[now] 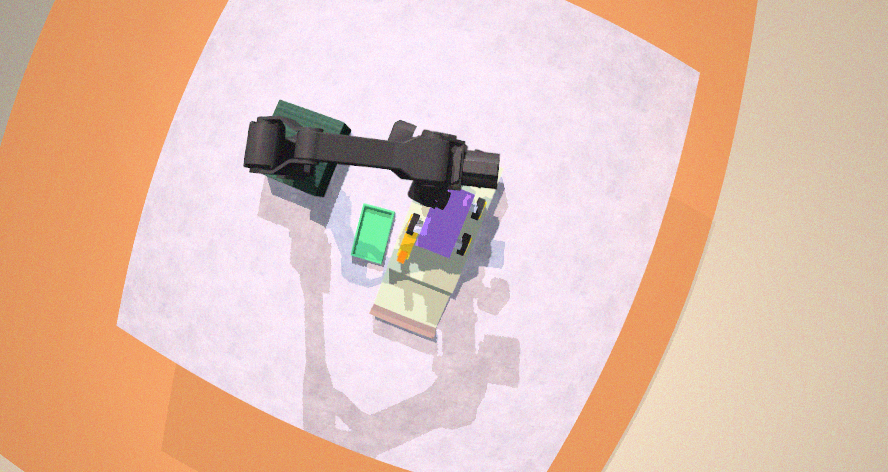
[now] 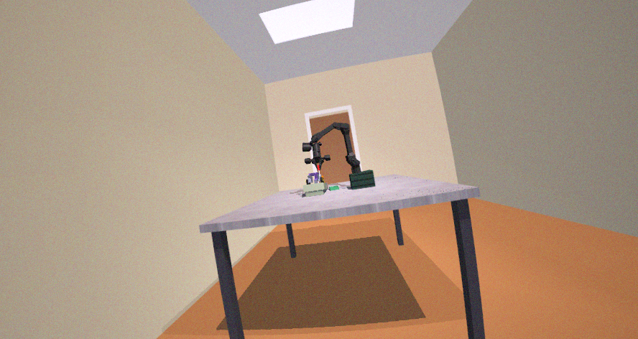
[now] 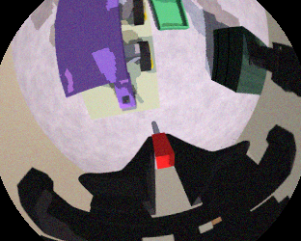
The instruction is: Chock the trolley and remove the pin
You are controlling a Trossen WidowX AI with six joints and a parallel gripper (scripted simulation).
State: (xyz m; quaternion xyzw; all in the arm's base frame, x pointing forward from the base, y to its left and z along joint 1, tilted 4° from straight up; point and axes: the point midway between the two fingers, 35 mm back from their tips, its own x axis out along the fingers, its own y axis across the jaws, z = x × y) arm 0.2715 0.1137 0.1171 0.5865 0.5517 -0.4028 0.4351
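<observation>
Right now the green tray is 21 cm to the right of my gripper tip, 18 cm below it and 8 cm behind it. From my gripper tip the other things lie so: red-headed stop pin: right at my gripper tip; purple-topped trolley: 12 cm to the right, 6 cm below, 5 cm ahead; ramp: 13 cm to the right, 13 cm below, 5 cm ahead.
</observation>
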